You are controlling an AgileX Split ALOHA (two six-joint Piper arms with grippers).
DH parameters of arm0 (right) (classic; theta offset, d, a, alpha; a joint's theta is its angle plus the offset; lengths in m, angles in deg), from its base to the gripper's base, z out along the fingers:
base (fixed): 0 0 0 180
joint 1: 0 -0.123 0 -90
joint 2: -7.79 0 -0.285 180
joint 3: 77.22 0 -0.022 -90
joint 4: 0 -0.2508 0 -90
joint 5: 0 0 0.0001 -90
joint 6: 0 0.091 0 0
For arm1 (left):
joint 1: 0 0.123 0 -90
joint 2: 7.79 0 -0.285 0
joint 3: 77.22 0 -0.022 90
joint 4: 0 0.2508 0 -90
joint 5: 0 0 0.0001 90
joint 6: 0 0.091 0 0
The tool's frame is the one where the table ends.
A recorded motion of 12 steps. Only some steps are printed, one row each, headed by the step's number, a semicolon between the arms.
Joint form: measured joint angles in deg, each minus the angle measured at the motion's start. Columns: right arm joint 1, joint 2, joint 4, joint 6, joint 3, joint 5; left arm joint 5, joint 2, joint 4, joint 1, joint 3, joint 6.
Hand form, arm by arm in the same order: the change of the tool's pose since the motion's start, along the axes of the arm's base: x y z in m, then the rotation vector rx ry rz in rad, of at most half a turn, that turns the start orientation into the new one. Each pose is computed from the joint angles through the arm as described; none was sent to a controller.
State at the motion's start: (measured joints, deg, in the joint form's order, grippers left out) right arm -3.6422 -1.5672 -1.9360 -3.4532 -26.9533 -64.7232; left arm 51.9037 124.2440 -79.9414 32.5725 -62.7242 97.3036
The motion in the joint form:
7: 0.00 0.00 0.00 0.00 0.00 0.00; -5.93 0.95 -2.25 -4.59 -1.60 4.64
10: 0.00 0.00 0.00 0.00 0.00 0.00; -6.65 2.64 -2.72 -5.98 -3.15 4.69
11: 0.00 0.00 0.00 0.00 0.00 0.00; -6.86 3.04 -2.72 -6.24 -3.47 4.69
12: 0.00 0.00 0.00 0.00 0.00 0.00; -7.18 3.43 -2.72 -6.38 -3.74 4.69
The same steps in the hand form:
7: 0.0000 0.0000 0.0000 0.0000 0.0000 0.0000; 0.0191 -0.0170 -0.0050 0.1175 -0.0330 -0.0401
10: 0.0000 0.0000 0.0000 0.0000 0.0000 0.0000; 0.0273 -0.0225 -0.0116 0.1225 -0.0307 -0.0514
11: 0.0000 0.0000 0.0000 0.0000 0.0000 0.0000; 0.0288 -0.0234 -0.0135 0.1247 -0.0286 -0.0540
12: 0.0000 0.0000 0.0000 0.0000 0.0000 0.0000; 0.0299 -0.0235 -0.0155 0.1281 -0.0252 -0.0537

